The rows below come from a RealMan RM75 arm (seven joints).
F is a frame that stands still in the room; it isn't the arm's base.
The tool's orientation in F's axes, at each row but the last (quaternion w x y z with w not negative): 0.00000, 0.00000, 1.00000, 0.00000; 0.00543, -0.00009, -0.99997, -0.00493; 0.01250, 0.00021, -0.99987, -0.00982; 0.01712, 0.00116, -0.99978, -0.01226; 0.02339, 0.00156, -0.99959, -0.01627; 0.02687, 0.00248, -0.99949, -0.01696; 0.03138, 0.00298, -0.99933, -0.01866; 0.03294, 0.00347, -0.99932, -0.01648; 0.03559, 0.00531, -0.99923, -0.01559; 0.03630, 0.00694, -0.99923, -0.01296; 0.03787, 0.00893, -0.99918, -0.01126; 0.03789, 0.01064, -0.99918, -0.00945; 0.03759, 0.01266, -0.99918, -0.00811
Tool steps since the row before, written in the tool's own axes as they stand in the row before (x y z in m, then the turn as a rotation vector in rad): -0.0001, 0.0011, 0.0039, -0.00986, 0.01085, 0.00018; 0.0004, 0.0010, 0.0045, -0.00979, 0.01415, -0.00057; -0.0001, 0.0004, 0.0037, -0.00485, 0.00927, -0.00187; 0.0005, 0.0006, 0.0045, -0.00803, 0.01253, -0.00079; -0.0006, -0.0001, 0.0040, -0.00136, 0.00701, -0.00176; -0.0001, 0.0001, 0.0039, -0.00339, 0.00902, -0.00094; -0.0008, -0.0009, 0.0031, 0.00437, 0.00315, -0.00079; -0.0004, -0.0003, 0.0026, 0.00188, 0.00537, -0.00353; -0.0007, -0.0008, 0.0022, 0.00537, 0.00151, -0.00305; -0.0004, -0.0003, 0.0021, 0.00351, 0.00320, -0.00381; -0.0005, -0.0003, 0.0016, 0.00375, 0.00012, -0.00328; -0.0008, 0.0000, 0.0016, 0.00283, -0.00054, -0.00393; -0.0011, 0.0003, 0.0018, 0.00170, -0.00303, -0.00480
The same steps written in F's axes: 0.0001, 0.0011, -0.0039, 0.00986, 0.01085, -0.00018; -0.0004, 0.0010, -0.0045, 0.00980, 0.01414, 0.00060; 0.0000, 0.0005, -0.0037, 0.00489, 0.00923, 0.00193; -0.0007, 0.0007, -0.0045, 0.00803, 0.01253, 0.00082; 0.0004, 0.0000, -0.0040, 0.00142, 0.00695, 0.00192; -0.0001, 0.0002, -0.0039, 0.00340, 0.00900, 0.00106; 0.0006, -0.0008, -0.0032, -0.00433, 0.00309, 0.00118; 0.0002, -0.0002, -0.0026, -0.00167, 0.00524, 0.00382; 0.0005, -0.0007, -0.0023, -0.00515, 0.00135, 0.00347; 0.0003, -0.0002, -0.0021, -0.00326, 0.00305, 0.00414; 0.0004, -0.0003, -0.0016, -0.00349, -0.00002, 0.00356; 0.0007, 0.0000, -0.0017, -0.00251, -0.00067, 0.00412; 0.0010, 0.0004, -0.0019, -0.00126, -0.00315, 0.00486
